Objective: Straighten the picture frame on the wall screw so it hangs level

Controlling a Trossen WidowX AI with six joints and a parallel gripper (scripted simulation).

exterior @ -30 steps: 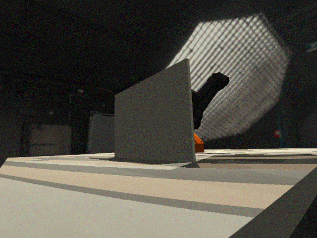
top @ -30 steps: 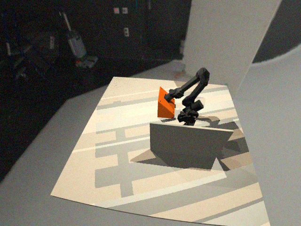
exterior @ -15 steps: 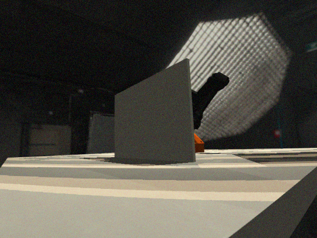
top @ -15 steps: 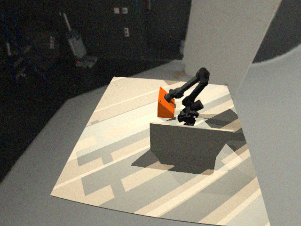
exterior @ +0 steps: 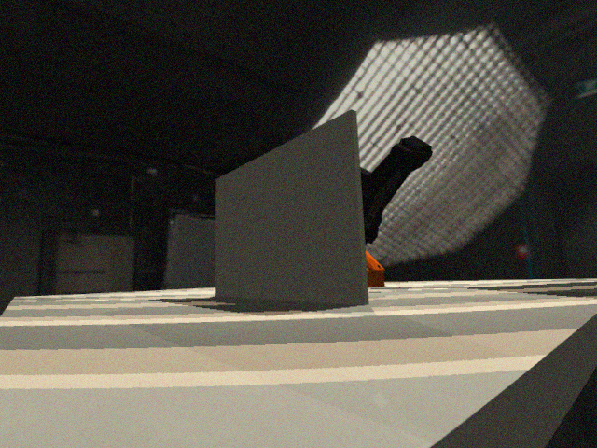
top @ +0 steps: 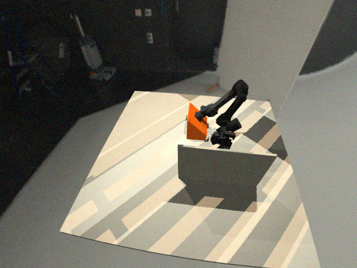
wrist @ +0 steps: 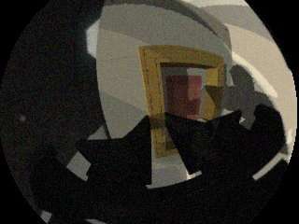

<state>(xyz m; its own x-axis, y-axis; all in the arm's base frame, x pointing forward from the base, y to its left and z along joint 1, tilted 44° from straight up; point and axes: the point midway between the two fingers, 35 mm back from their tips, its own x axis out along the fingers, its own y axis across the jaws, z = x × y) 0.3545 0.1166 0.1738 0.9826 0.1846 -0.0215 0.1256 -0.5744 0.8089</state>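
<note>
Now: the picture frame 1 cm ahead of my gripper tip, 1 cm to the right of it and 5 cm below it. From my gripper tip the other things lie so: wall panel (2 cm ahead, 6 cm below).
</note>
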